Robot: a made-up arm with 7 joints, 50 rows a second.
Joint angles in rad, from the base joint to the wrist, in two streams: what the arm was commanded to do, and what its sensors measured. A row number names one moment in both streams.
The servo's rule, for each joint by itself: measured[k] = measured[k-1] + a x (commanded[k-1-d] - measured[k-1]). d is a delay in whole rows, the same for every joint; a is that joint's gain. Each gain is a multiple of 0.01, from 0.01 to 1. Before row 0 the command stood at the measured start. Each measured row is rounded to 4 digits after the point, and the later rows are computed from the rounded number. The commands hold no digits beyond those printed.
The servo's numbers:
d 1
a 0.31 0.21 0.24 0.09 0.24 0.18 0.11
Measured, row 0: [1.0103, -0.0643, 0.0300, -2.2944, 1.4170, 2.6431, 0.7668]
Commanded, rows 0 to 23: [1.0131, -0.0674, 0.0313, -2.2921, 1.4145, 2.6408, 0.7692]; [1.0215, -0.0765, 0.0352, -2.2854, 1.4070, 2.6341, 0.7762]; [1.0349, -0.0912, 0.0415, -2.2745, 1.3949, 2.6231, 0.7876]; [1.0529, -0.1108, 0.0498, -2.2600, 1.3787, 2.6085, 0.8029]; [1.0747, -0.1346, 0.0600, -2.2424, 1.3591, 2.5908, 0.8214]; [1.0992, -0.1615, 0.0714, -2.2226, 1.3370, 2.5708, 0.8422]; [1.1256, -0.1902, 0.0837, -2.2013, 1.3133, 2.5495, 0.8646]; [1.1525, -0.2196, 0.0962, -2.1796, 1.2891, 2.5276, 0.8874]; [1.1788, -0.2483, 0.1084, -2.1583, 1.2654, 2.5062, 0.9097]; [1.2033, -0.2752, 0.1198, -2.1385, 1.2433, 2.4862, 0.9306]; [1.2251, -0.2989, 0.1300, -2.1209, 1.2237, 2.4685, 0.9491]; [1.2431, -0.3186, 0.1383, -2.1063, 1.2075, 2.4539, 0.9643]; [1.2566, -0.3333, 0.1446, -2.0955, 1.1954, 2.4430, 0.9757]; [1.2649, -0.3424, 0.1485, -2.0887, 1.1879, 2.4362, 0.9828]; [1.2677, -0.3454, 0.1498, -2.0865, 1.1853, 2.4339, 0.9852]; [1.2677, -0.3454, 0.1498, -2.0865, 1.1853, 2.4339, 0.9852]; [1.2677, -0.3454, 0.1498, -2.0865, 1.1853, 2.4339, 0.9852]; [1.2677, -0.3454, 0.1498, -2.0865, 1.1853, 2.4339, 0.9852]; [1.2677, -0.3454, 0.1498, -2.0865, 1.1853, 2.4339, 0.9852]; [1.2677, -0.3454, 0.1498, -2.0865, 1.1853, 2.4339, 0.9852]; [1.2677, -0.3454, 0.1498, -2.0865, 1.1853, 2.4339, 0.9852]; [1.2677, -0.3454, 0.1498, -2.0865, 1.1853, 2.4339, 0.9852]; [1.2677, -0.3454, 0.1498, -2.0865, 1.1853, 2.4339, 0.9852]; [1.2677, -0.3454, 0.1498, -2.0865, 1.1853, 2.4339, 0.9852]
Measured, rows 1 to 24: [1.0103, -0.0643, 0.0300, -2.2944, 1.4170, 2.6431, 0.7668]; [1.0112, -0.0650, 0.0303, -2.2942, 1.4164, 2.6427, 0.7671]; [1.0144, -0.0674, 0.0315, -2.2934, 1.4141, 2.6412, 0.7681]; [1.0208, -0.0724, 0.0339, -2.2917, 1.4095, 2.6379, 0.7702]; [1.0308, -0.0805, 0.0377, -2.2888, 1.4021, 2.6326, 0.7738]; [1.0444, -0.0919, 0.0431, -2.2846, 1.3918, 2.6251, 0.7790]; [1.0614, -0.1065, 0.0499, -2.2790, 1.3786, 2.6153, 0.7860]; [1.0813, -0.1241, 0.0580, -2.2720, 1.3629, 2.6035, 0.7946]; [1.1034, -0.1442, 0.0672, -2.2637, 1.3452, 2.5898, 0.8048]; [1.1268, -0.1661, 0.0771, -2.2542, 1.3260, 2.5748, 0.8163]; [1.1505, -0.1890, 0.0873, -2.2438, 1.3062, 2.5589, 0.8289]; [1.1736, -0.2121, 0.0975, -2.2327, 1.2864, 2.5426, 0.8421]; [1.1951, -0.2345, 0.1073, -2.2213, 1.2675, 2.5266, 0.8555]; [1.2142, -0.2552, 0.1163, -2.2100, 1.2502, 2.5116, 0.8687]; [1.2299, -0.2735, 0.1240, -2.1991, 1.2352, 2.4980, 0.8813]; [1.2416, -0.2886, 0.1302, -2.1890, 1.2232, 2.4865, 0.8927]; [1.2497, -0.3005, 0.1349, -2.1798, 1.2141, 2.4770, 0.9029]; [1.2553, -0.3099, 0.1385, -2.1714, 1.2072, 2.4692, 0.9120]; [1.2591, -0.3174, 0.1412, -2.1638, 1.2019, 2.4628, 0.9201]; [1.2618, -0.3233, 0.1433, -2.1568, 1.1979, 2.4576, 0.9273]; [1.2636, -0.3279, 0.1449, -2.1505, 1.1949, 2.4533, 0.9337]; [1.2649, -0.3316, 0.1461, -2.1447, 1.1926, 2.4498, 0.9394]; [1.2658, -0.3345, 0.1470, -2.1395, 1.1908, 2.4469, 0.9444]; [1.2664, -0.3368, 0.1477, -2.1347, 1.1895, 2.4446, 0.9489]
